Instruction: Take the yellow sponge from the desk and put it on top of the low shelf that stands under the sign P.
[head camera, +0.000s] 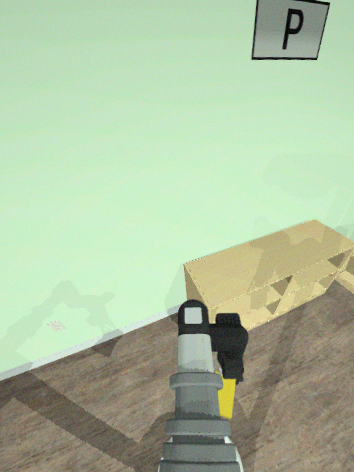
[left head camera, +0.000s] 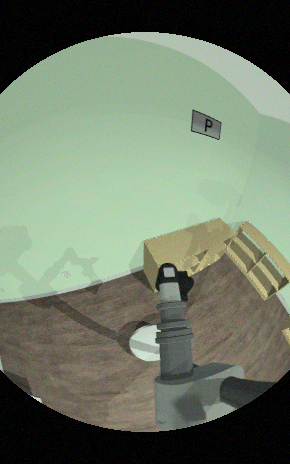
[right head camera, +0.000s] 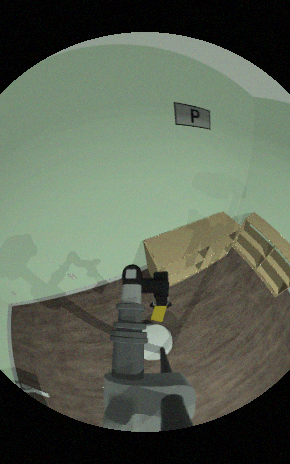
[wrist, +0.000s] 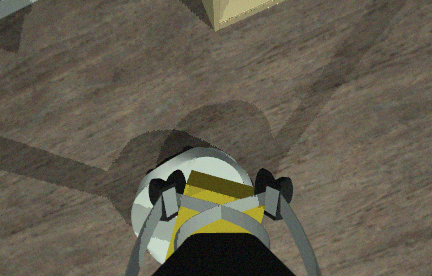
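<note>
In the wrist view you'd see my gripper (wrist: 220, 185), and there's a yellow sponge (wrist: 199, 185) in that view too.
</note>
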